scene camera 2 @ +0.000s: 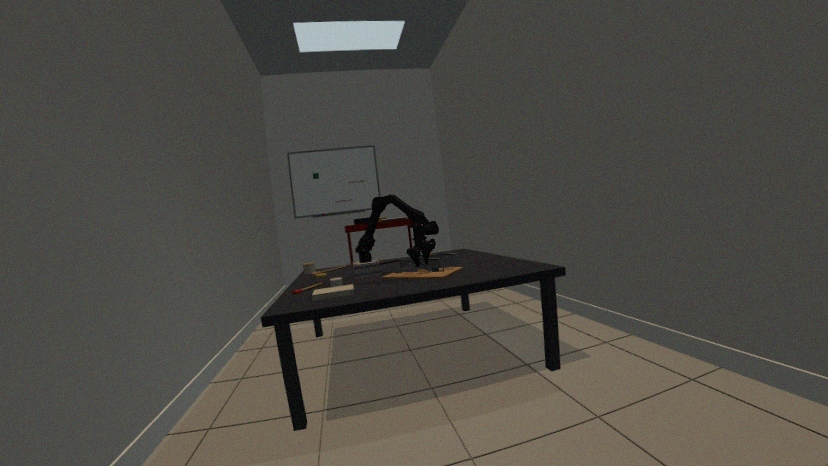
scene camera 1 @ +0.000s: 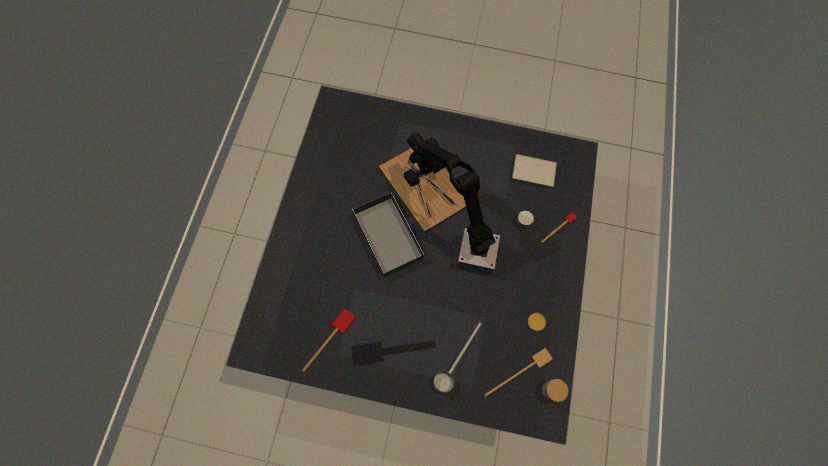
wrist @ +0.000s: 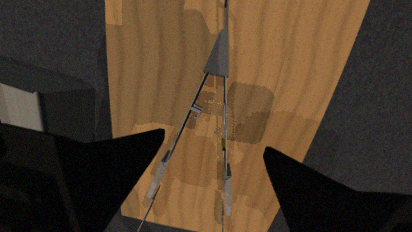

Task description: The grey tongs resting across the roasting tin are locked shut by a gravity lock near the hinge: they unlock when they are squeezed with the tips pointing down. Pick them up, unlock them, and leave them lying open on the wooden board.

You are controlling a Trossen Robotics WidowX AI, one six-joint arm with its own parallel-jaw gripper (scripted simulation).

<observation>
A cream block (scene camera 1: 528, 170) is 2.26 m from the lens. A black spatula (scene camera 1: 372, 353) is 1.98 m from the lens. A wooden board (scene camera 1: 440, 208): 2.13 m from the lens. A roasting tin (scene camera 1: 389, 236): 2.09 m from the lens. The marked spots on the cream block and the black spatula are 1.02 m apart.
</observation>
